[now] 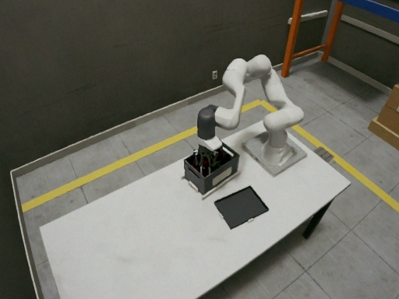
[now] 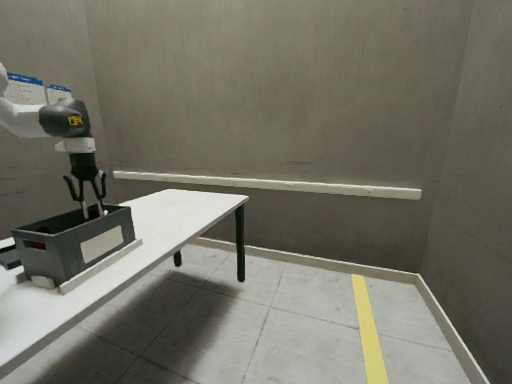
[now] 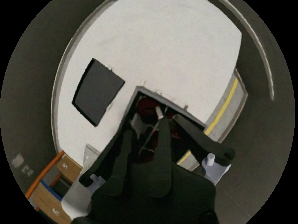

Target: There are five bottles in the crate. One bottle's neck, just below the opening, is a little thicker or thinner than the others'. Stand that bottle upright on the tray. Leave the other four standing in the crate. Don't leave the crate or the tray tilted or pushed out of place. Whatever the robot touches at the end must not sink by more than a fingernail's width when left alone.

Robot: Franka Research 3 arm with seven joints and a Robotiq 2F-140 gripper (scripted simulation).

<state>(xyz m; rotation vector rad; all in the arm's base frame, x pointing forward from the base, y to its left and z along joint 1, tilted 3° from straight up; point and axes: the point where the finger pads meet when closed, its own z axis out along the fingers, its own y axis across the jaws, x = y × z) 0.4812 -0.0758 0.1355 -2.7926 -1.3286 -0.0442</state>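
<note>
My hand is 80 mm past the dark grey crate, 50 mm to the left of it and 90 mm above it. Round my hand: flat black tray (90 mm behind, 230 mm to the left, 160 mm below).
</note>
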